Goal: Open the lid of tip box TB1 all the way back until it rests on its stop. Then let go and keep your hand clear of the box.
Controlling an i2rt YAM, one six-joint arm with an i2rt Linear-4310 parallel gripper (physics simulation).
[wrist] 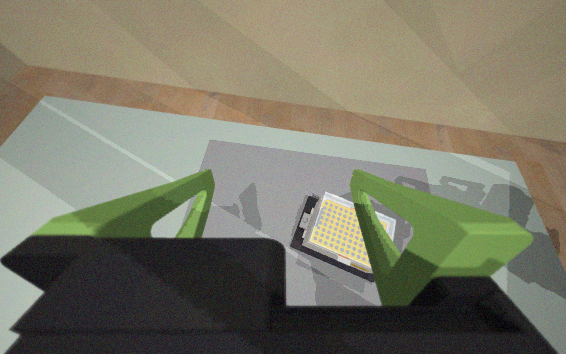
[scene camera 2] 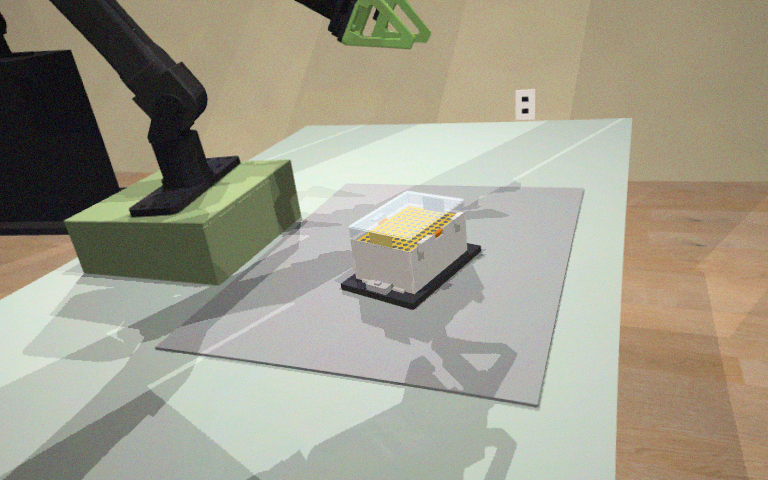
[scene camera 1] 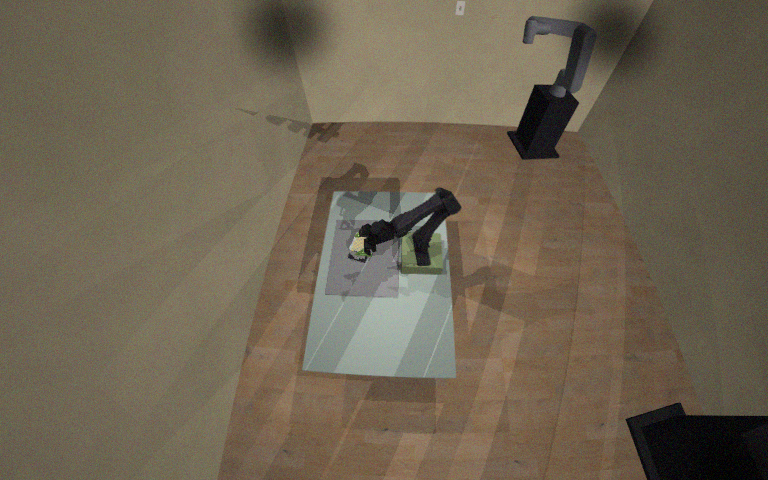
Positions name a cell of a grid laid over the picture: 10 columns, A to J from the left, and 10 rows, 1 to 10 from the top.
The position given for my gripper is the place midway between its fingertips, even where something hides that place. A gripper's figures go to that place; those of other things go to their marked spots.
My gripper (scene camera 2: F1): 78 cm from the lens. A tip box lid (scene camera 2: F5): 68 cm from the lens.
